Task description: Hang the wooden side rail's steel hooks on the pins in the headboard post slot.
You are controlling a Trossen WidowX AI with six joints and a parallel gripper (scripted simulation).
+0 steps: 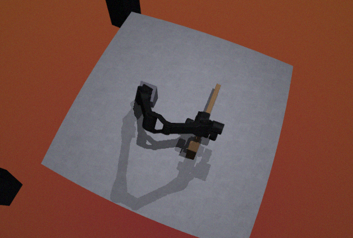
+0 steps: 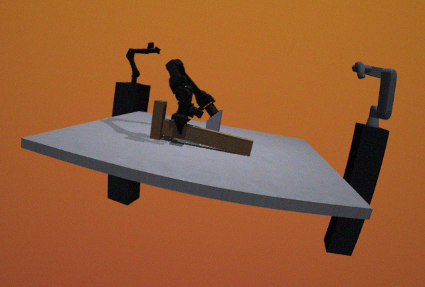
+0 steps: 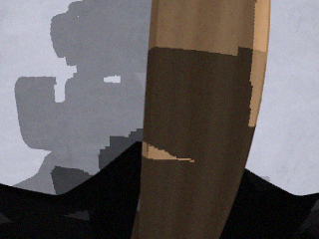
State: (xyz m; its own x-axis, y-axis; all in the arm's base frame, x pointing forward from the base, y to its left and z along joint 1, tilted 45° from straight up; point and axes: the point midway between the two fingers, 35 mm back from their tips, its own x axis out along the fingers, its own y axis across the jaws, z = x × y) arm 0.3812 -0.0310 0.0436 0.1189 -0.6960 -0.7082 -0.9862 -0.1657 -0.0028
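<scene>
The wooden headboard post lies 10 mm ahead of my gripper tip, 110 mm to the right of it and 40 mm above it.
</scene>
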